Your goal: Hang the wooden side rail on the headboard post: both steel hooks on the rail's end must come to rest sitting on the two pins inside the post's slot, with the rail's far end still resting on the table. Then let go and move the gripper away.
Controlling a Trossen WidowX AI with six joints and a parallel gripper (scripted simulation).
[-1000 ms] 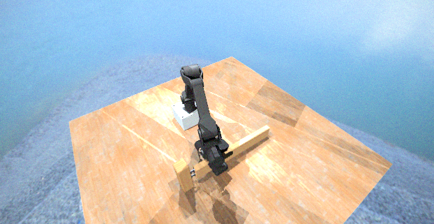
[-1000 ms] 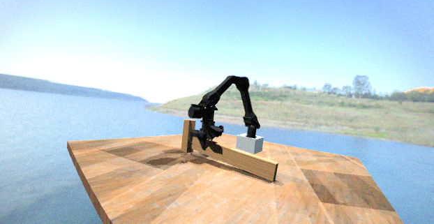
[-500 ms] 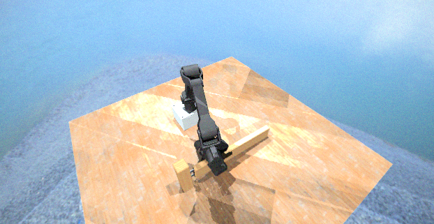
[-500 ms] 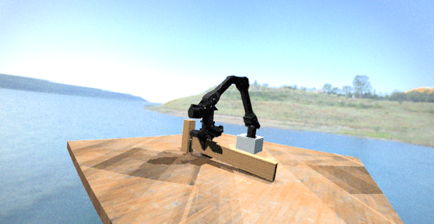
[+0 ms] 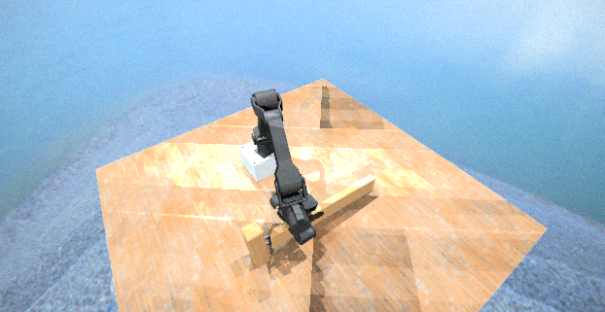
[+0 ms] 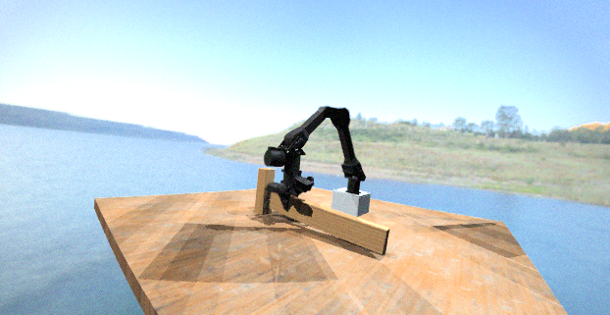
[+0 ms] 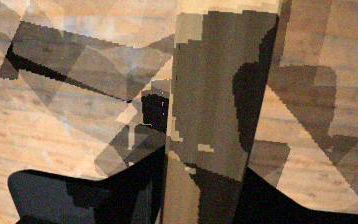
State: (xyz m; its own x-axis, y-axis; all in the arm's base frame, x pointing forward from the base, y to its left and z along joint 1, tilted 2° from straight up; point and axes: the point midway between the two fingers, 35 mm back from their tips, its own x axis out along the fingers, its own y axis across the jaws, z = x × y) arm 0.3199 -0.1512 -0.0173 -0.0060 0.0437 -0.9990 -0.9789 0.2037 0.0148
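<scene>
Right now my gripper tip is 130 mm to the left of the headboard post, 40 mm below it and 20 mm past it.
</scene>
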